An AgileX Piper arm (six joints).
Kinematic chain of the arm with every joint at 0, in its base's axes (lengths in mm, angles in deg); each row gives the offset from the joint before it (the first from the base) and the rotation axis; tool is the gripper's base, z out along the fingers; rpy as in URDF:
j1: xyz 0 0 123 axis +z
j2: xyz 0 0 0 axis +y
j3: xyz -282.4 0 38.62 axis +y
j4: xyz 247.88 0 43.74 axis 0.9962 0 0.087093
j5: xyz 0 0 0 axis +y
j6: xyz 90.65 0 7.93 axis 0.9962 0 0.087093
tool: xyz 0 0 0 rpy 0 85.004 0
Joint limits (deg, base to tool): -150..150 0..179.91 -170..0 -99.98..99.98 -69.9..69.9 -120..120
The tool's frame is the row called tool.
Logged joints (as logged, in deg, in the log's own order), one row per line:
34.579, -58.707, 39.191, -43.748, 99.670, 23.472
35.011, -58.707, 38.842, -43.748, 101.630, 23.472
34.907, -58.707, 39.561, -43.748, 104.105, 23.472
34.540, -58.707, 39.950, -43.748, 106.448, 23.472
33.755, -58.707, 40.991, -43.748, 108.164, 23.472
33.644, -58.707, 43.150, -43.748, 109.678, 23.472
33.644, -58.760, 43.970, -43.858, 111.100, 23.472
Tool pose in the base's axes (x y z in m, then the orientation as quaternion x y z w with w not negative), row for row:
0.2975, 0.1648, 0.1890, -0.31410, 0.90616, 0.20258, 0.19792
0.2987, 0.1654, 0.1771, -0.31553, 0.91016, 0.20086, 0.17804
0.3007, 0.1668, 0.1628, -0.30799, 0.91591, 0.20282, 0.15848
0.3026, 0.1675, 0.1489, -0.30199, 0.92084, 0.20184, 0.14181
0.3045, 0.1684, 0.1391, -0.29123, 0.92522, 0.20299, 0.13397
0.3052, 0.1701, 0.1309, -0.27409, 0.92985, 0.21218, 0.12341
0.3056, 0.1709, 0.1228, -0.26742, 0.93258, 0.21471, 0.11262
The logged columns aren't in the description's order. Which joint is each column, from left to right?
Columns, left to right: j5, j3, j4, j6, j2, j1.
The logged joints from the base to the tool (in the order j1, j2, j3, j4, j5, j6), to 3 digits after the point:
23.472, 99.670, -58.707, 39.191, 34.579, -43.748
23.472, 101.630, -58.707, 38.842, 35.011, -43.748
23.472, 104.105, -58.707, 39.561, 34.907, -43.748
23.472, 106.448, -58.707, 39.950, 34.540, -43.748
23.472, 108.164, -58.707, 40.991, 33.755, -43.748
23.472, 109.678, -58.707, 43.150, 33.644, -43.748
23.472, 111.100, -58.760, 43.970, 33.644, -43.858

